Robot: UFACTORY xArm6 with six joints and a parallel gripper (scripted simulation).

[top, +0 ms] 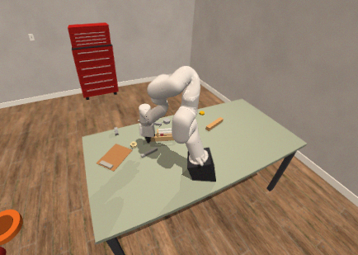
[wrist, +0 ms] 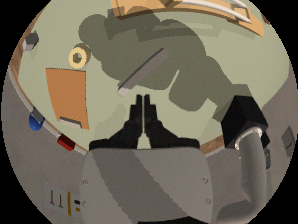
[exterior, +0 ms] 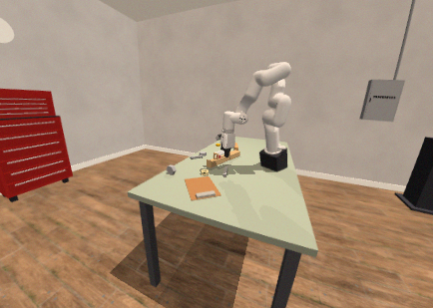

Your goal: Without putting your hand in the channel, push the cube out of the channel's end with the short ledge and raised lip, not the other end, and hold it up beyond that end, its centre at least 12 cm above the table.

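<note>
My hand is 13 cm above the thin grey rod. From my hand the other things lie so: red cube: 13 cm to the right, 13 cm ahead, 8 cm below; then grey tool: 35 cm ahead, 13 cm to the right, 13 cm below; then wooden channel: 18 cm to the right, 12 cm ahead, 8 cm below.
</note>
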